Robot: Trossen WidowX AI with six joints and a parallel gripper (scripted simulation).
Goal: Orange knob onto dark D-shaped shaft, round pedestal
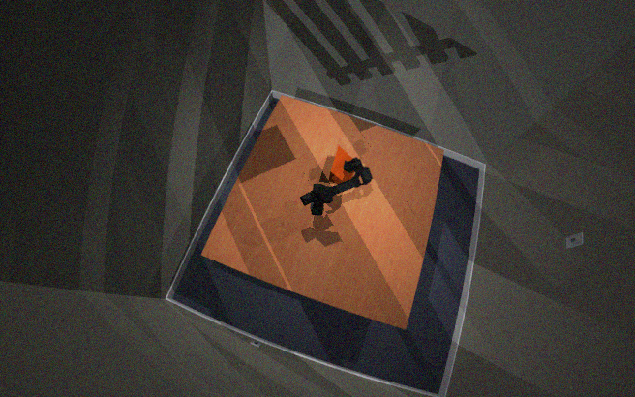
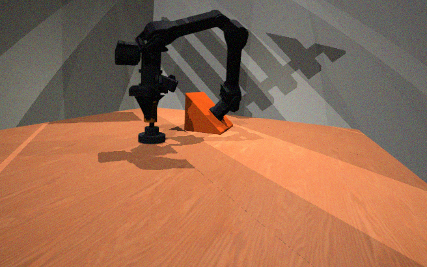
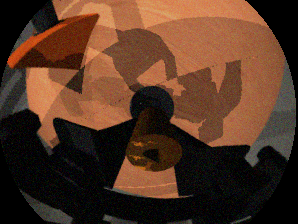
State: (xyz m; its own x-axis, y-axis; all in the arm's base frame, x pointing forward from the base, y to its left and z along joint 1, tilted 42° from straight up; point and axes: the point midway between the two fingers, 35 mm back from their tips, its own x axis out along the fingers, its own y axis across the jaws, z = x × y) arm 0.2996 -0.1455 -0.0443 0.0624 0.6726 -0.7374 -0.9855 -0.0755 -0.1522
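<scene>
The dark round pedestal lies 40 mm below my gripper tip and 10 mm behind it. Also, from my gripper tip: orange knob 20 mm above.
</scene>
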